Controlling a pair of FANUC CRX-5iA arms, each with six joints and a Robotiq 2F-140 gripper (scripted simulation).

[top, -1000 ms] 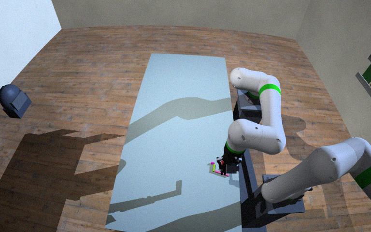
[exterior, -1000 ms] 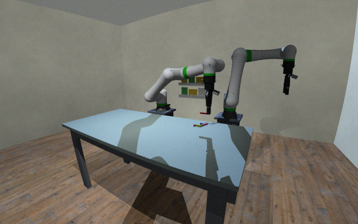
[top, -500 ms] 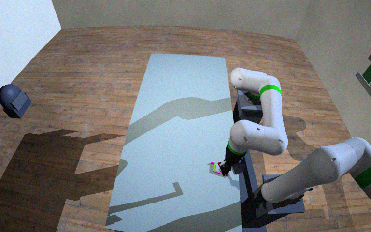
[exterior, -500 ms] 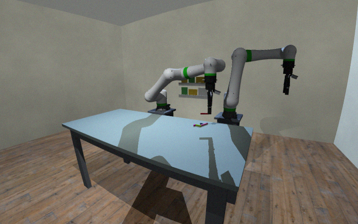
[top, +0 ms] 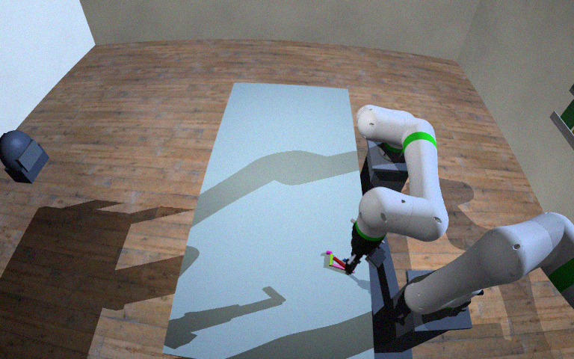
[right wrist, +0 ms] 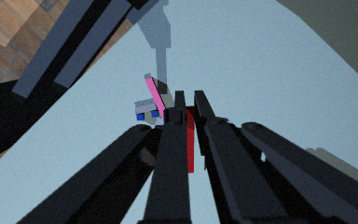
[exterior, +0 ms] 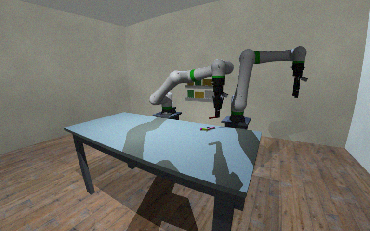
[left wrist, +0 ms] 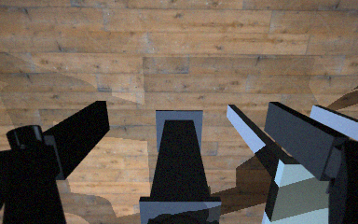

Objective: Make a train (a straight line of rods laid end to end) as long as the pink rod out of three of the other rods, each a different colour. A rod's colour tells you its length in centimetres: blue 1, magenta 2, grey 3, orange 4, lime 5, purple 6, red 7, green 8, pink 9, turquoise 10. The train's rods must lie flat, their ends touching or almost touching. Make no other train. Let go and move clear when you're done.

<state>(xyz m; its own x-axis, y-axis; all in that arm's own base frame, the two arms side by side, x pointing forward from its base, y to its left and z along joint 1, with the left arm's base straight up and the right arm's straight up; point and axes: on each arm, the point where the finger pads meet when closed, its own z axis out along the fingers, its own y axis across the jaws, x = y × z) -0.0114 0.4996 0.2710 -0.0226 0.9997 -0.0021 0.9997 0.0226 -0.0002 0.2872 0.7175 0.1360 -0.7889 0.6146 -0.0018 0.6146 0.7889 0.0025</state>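
Note:
My right hand is 3 cm short of the red rod, 3 cm to the left of it and 3 cm above it. Round my right hand: grey rod (2 cm behind, 7 cm to the right, 13 cm below); then pink rod (5 cm to the right, 13 cm below); then lime rod (4 cm ahead, 9 cm to the right, 13 cm below).

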